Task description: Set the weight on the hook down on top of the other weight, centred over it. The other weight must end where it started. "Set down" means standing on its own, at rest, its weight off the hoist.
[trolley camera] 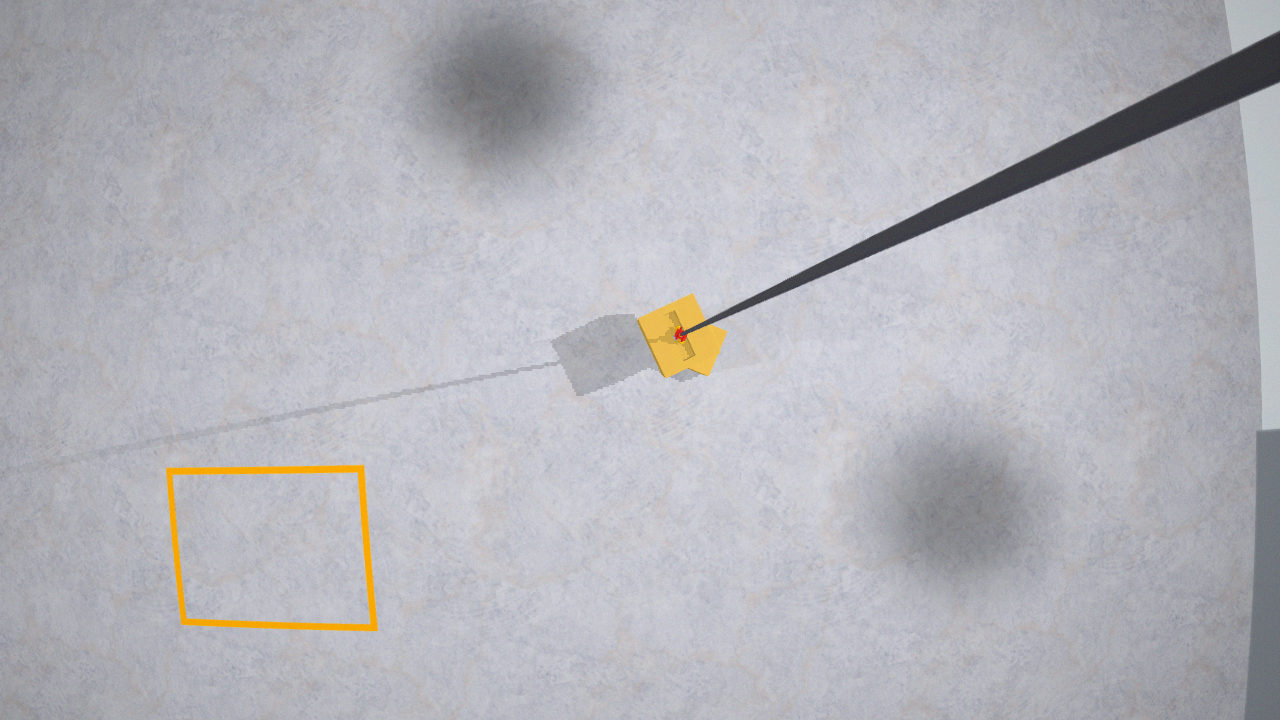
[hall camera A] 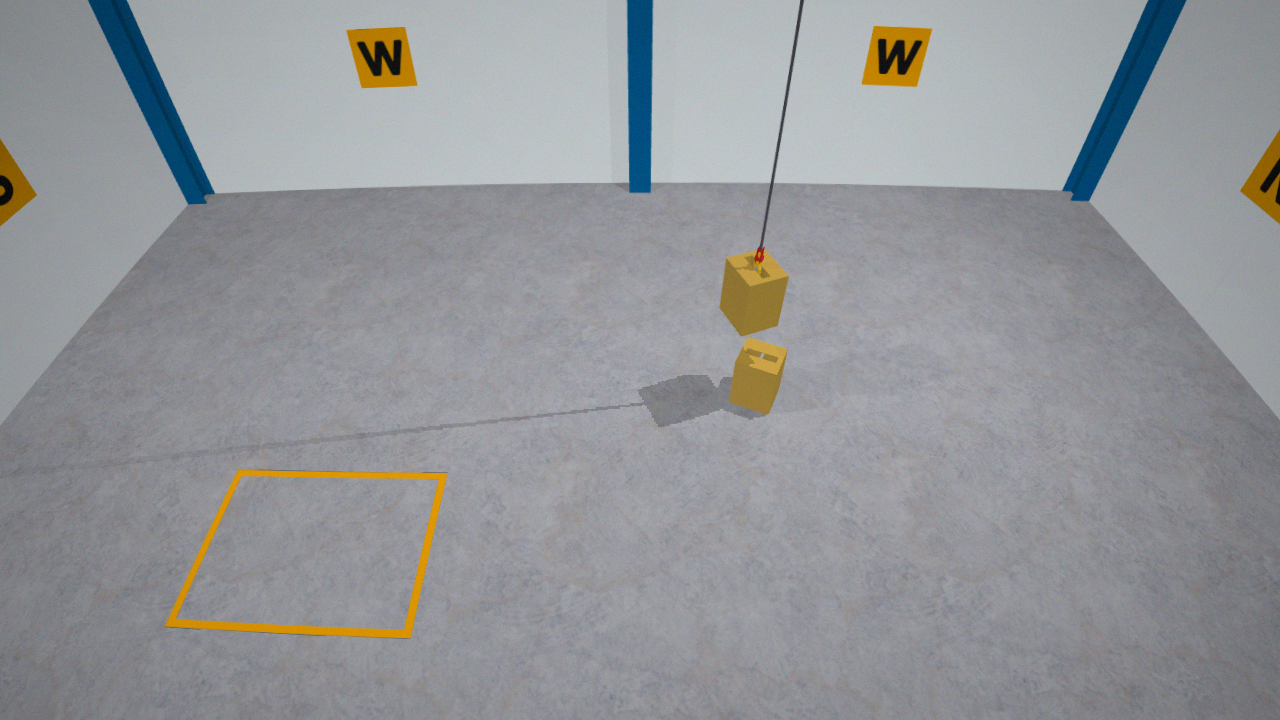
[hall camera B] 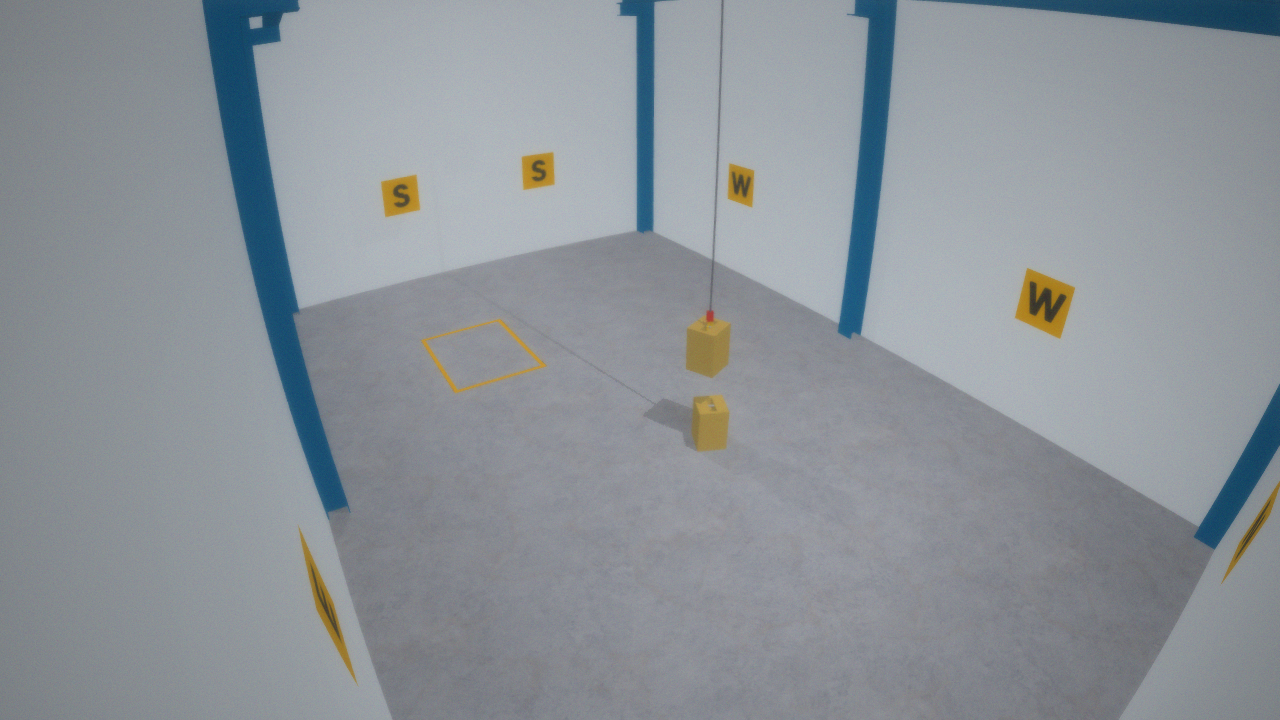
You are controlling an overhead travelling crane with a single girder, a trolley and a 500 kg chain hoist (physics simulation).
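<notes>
The red hook (hall camera A: 759, 256) (hall camera B: 709, 316) (trolley camera: 680, 334) on the chain carries a yellow block weight (hall camera A: 751, 300) (hall camera B: 708, 349) (trolley camera: 662, 353), which hangs upright in the air. The other yellow weight (hall camera A: 756, 389) (hall camera B: 711, 431) (trolley camera: 713, 347) stands on the floor below it, with a gap between them in both hall views. In the trolley view the hanging weight hides most of the standing one, whose corner sticks out at the right and lower right. The two weights are turned differently.
An orange outlined square (hall camera A: 340, 474) (hall camera B: 439, 366) (trolley camera: 268, 469) is marked on the floor, well away from the weights. The hanging weight's shadow (hall camera A: 684, 398) (trolley camera: 604, 353) falls left of the standing weight. Blue columns (hall camera A: 639, 98) (hall camera B: 866, 170) stand along the walls.
</notes>
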